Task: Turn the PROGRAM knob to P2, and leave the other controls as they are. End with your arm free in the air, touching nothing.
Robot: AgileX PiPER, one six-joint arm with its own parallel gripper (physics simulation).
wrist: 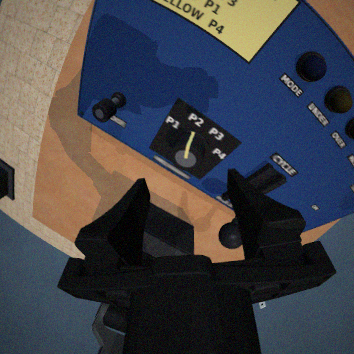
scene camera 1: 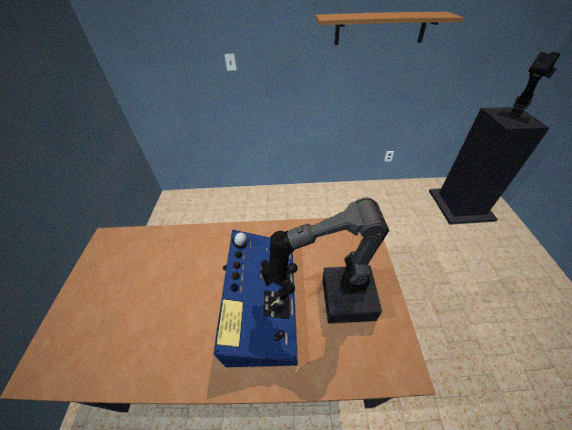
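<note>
The PROGRAM knob [scene camera 1: 276, 303] [wrist: 186, 158] is dark and round, with a pale yellow pointer line. In the wrist view the line points at the P2 label [wrist: 196, 119], between P1 on the left and P3 and P4 on the right. The knob stands on a black plate [wrist: 172, 111] on the sloping blue panel [scene camera 1: 257, 280] [wrist: 250, 100]. My gripper [scene camera 1: 276, 283] [wrist: 186, 182] is open with nothing between its fingers. It hangs in the air above the panel, apart from the knob, with the knob beyond its fingertips in the wrist view.
A black lever [scene camera 1: 279, 335] [wrist: 107, 107] stands at one side of the knob, the CYCLE control [wrist: 267, 179] at the other, near the right finger. A black ball [scene camera 1: 293, 268] [wrist: 231, 235], a white dome [scene camera 1: 240, 239], several round dark buttons and a yellow note [scene camera 1: 230, 323] are also on the panel.
</note>
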